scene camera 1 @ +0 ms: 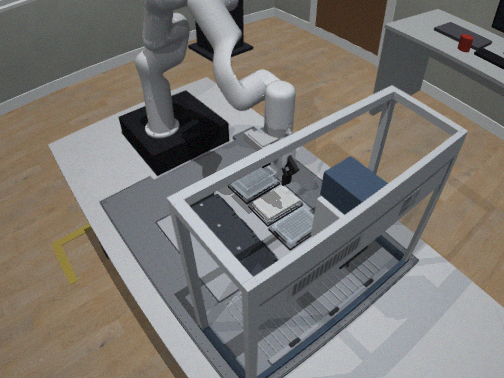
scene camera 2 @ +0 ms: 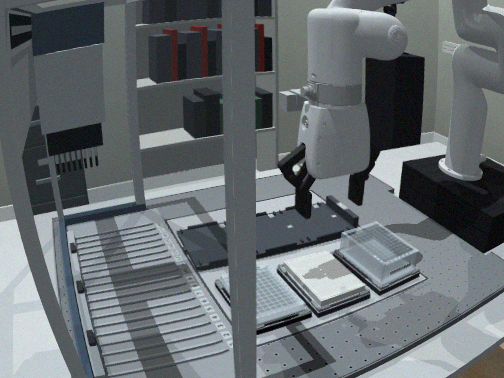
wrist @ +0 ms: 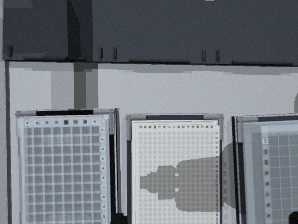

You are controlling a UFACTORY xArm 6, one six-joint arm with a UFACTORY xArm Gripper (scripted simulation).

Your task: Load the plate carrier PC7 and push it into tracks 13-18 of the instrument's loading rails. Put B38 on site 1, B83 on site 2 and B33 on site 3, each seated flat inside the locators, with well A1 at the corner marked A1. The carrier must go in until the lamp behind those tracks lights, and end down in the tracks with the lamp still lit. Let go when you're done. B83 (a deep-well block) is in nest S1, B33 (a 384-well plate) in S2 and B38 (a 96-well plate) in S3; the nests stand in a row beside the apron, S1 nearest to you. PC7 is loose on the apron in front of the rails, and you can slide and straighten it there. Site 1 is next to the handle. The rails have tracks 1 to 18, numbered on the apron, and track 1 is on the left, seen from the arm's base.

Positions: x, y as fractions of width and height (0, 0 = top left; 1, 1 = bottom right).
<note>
In view: my gripper (scene camera 2: 0.66, 0.55) and a dark plate carrier PC7 (scene camera 2: 0.56, 0.61).
The dark plate carrier PC7 also shows in scene camera 1 (scene camera 1: 0.43, 0.56) and in the wrist view (wrist: 0.84, 0.18).
</note>
